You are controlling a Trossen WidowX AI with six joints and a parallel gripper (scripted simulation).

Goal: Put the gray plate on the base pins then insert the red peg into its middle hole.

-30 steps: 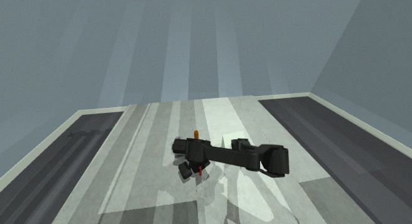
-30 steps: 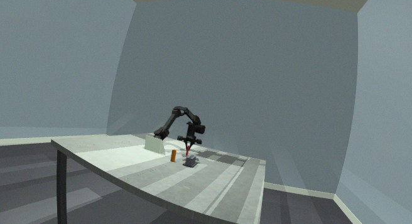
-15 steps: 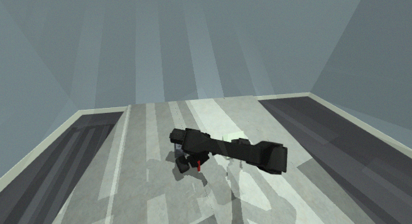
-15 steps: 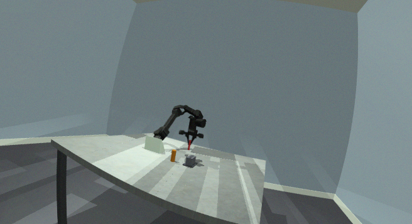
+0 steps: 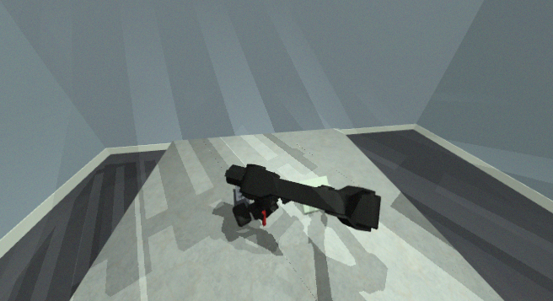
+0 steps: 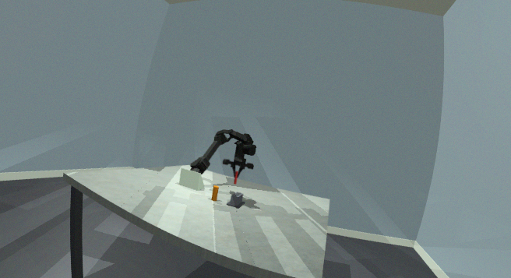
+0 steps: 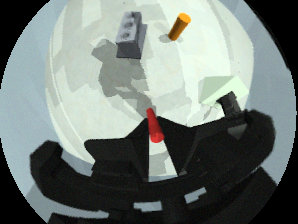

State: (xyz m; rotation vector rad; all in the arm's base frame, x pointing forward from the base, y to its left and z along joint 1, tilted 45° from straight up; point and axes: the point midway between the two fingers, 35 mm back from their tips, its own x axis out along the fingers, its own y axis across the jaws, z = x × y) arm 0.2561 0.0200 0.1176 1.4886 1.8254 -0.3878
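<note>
Right now the gray plate is 18 cm to the right of my gripper tip, 9 cm ahead of it and 7 cm below it. The rest, counted from my gripper tip: orange cylinder: 22 cm to the right, 7 cm below, 2 cm behind; then red peg: right at my gripper tip.
</note>
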